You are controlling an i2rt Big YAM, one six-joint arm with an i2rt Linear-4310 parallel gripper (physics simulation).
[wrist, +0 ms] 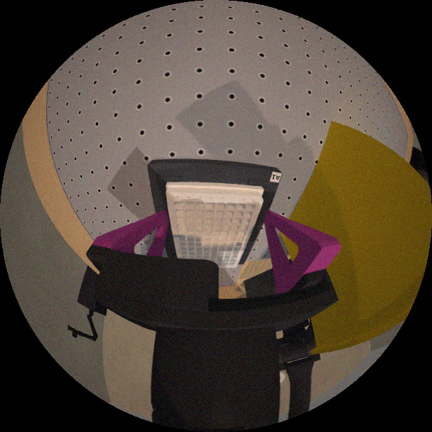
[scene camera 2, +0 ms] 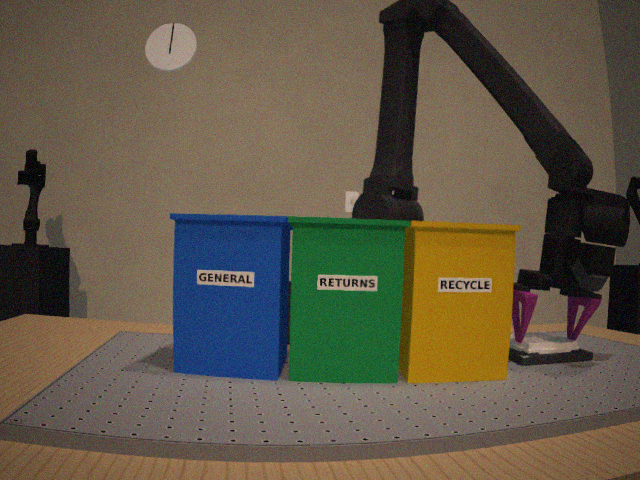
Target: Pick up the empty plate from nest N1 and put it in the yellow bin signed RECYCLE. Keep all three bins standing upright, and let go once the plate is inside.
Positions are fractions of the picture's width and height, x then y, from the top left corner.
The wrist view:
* my gripper: 0.50, 0.50
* yellow bin: 0.84, 0.45
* white plate: 0.48, 0.51
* dark nest: 0.45, 0.39
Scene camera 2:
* my gripper: 0.85, 0.72
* yellow bin: 0.72, 0.58
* white plate: 0.83, 0.71
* green returns bin: 0.54, 0.57
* dark nest: 0.81, 0.74
